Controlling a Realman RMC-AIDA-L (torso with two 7-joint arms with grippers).
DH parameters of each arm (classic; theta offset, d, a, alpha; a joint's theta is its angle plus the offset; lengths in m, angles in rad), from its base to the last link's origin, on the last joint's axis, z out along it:
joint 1: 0 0.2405 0 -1.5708
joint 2: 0 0 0 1.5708
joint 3: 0 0.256 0 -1.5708
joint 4: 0 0 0 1.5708
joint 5: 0 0.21 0 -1.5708
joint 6: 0 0 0 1.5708
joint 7: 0 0.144 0 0
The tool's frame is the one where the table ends.
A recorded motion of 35 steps. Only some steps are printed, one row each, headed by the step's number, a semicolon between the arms.
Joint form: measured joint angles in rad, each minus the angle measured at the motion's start. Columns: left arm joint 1, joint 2, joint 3, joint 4, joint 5, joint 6, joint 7; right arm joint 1, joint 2, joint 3, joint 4, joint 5, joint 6, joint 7.
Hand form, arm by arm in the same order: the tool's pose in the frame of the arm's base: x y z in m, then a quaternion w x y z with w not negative. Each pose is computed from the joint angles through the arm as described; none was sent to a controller.
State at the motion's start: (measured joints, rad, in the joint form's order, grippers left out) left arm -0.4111 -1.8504 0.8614 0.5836 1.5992 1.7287 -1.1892; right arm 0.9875 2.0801 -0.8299 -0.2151 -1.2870 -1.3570 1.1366
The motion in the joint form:
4: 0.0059 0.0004 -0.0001 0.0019 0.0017 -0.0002 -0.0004; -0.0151 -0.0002 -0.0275 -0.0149 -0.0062 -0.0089 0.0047
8: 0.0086 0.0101 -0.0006 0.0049 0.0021 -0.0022 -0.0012; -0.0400 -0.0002 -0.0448 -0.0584 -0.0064 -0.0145 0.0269
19: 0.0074 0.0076 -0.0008 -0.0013 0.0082 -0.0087 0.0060; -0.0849 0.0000 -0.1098 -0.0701 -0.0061 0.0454 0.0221
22: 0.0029 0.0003 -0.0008 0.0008 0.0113 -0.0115 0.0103; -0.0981 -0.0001 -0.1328 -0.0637 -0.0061 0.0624 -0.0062
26: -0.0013 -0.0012 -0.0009 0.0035 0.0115 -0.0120 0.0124; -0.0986 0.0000 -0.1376 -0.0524 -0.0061 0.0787 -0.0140
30: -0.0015 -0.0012 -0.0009 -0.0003 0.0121 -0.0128 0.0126; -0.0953 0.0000 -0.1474 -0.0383 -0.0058 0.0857 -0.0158
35: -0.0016 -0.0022 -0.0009 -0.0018 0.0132 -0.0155 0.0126; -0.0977 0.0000 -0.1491 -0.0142 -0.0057 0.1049 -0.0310
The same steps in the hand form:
4: -0.2890 0.3073 0.0852 0.16673 -0.93051 -0.11520 -0.30508; 0.0937 0.4187 -0.0304 0.14286 -0.85943 0.13306 0.47251
8: -0.2911 0.3075 0.0894 0.17062 -0.93153 -0.11454 -0.30002; 0.0971 0.4178 -0.0252 0.14378 -0.86059 0.12917 0.47121
19: -0.2921 0.3076 0.0871 0.17139 -0.93204 -0.11545 -0.29764; 0.1179 0.4151 -0.0343 0.16022 -0.87409 0.14598 0.43472
22: -0.2900 0.3088 0.0842 0.17028 -0.93239 -0.11217 -0.29844; 0.1256 0.4127 -0.0391 0.16762 -0.88057 0.14268 0.41968
26: -0.2882 0.3102 0.0840 0.17016 -0.93281 -0.10832 -0.29864; 0.1290 0.4128 -0.0421 0.17206 -0.88234 0.14763 0.41240
30: -0.2887 0.3100 0.0835 0.16984 -0.93261 -0.11004 -0.29880; 0.1305 0.4117 -0.0459 0.16924 -0.88487 0.15194 0.40654
35: -0.2890 0.3100 0.0828 0.17022 -0.93252 -0.11136 -0.29839; 0.1373 0.4106 -0.0505 0.17536 -0.88633 0.16133 0.39703

